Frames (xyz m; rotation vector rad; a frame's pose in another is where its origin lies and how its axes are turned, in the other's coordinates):
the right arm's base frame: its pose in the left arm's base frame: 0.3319 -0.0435 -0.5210 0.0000 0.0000 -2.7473
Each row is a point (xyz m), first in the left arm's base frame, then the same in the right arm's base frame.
Working: the left arm's base frame: its pose in the right arm's base frame: 0.2897 -0.1677 0.5210 0.0000 0.0000 2.7473

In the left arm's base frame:
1: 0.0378 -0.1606 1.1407
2: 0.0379 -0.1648 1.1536
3: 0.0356 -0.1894 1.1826
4: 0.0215 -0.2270 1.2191
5: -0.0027 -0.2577 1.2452
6: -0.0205 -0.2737 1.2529
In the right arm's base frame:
1: 0.3165 -0.0049 1.6617
2: 0.3180 -0.0009 1.6746
3: 0.3296 0.0209 1.7036
4: 0.3571 0.0502 1.7401
5: 0.3912 0.0692 1.7662
6: 0.4138 0.0772 1.7739

